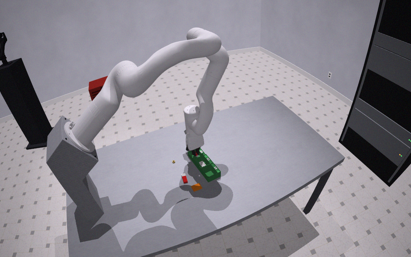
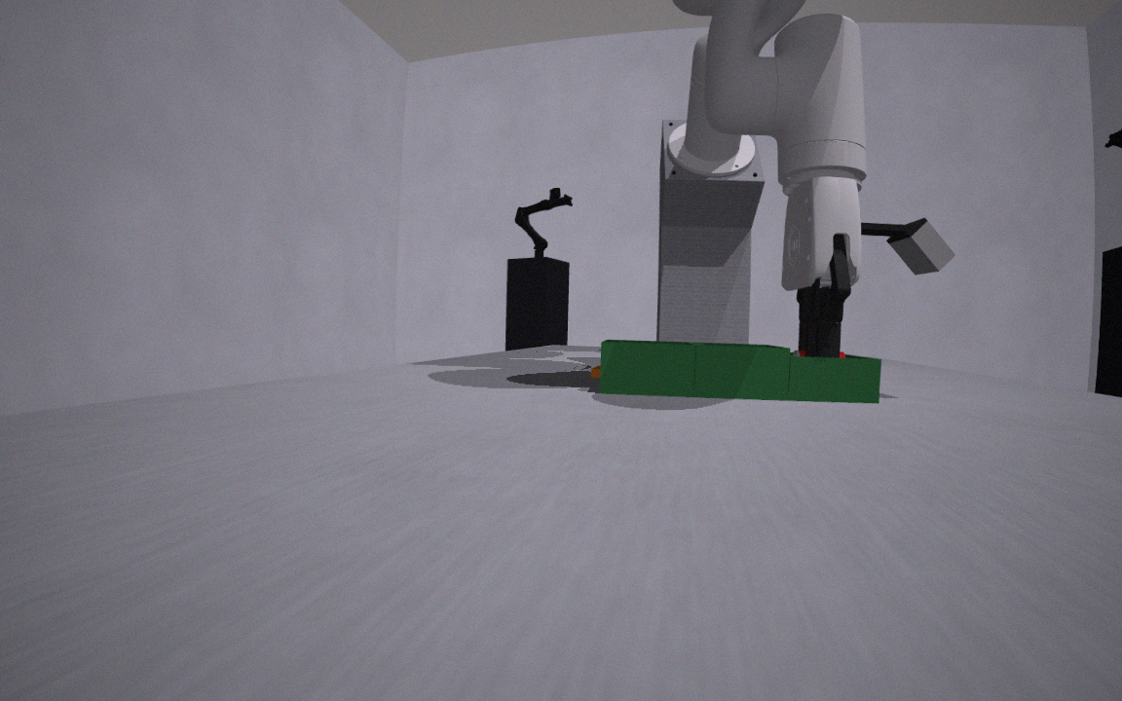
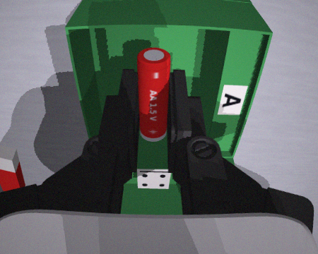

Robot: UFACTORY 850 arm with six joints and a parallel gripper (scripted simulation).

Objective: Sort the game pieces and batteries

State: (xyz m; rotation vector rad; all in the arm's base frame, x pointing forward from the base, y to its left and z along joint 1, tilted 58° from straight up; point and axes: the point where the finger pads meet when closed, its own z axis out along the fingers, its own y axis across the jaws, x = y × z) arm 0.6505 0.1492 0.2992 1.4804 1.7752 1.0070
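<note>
My gripper is now 20 mm above the red cylindrical battery. From my hand the other things lie so: orange flat block: 240 mm to the right, 50 mm below, 30 mm behind; then green bin: 80 mm to the right, 30 mm below, 30 mm ahead; then yellow nut: 140 mm behind, 50 mm below, 10 mm to the right.
</note>
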